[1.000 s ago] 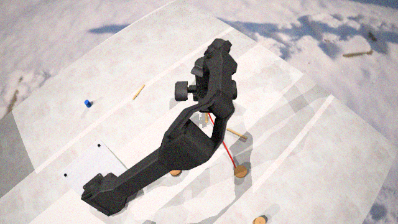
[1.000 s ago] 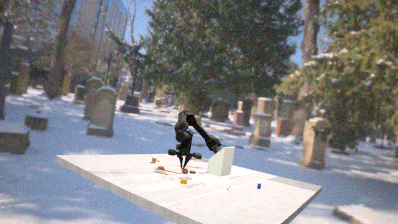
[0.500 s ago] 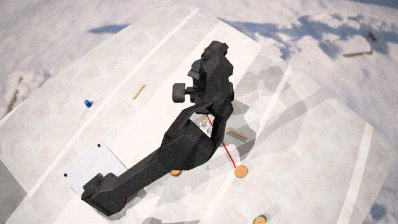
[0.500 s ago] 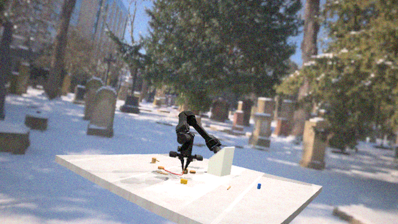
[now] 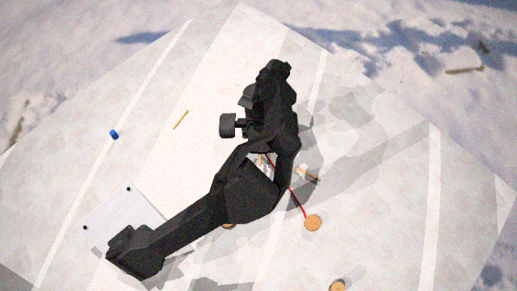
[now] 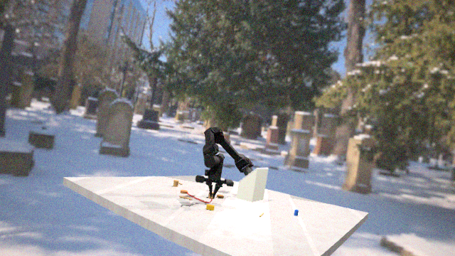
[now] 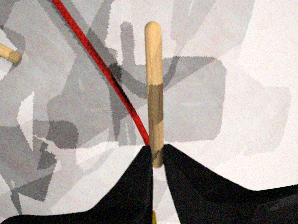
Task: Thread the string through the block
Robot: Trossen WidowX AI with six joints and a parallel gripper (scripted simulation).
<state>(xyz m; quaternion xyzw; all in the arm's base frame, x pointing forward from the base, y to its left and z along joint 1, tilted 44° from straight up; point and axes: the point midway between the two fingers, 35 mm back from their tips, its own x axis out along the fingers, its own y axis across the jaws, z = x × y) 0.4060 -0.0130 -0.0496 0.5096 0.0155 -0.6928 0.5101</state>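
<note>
Now: the wooden block 13 cm behind my gripper tip, 10 cm to the right of it and 2 cm below it. From my gripper tip the other things lie so: yellow piece: 8 cm ahead, 6 cm to the left, 3 cm below; round wooden button: 6 cm behind, 24 cm to the right, 3 cm below; blue cylinder: 28 cm behind, 34 cm to the left, 2 cm below.
</note>
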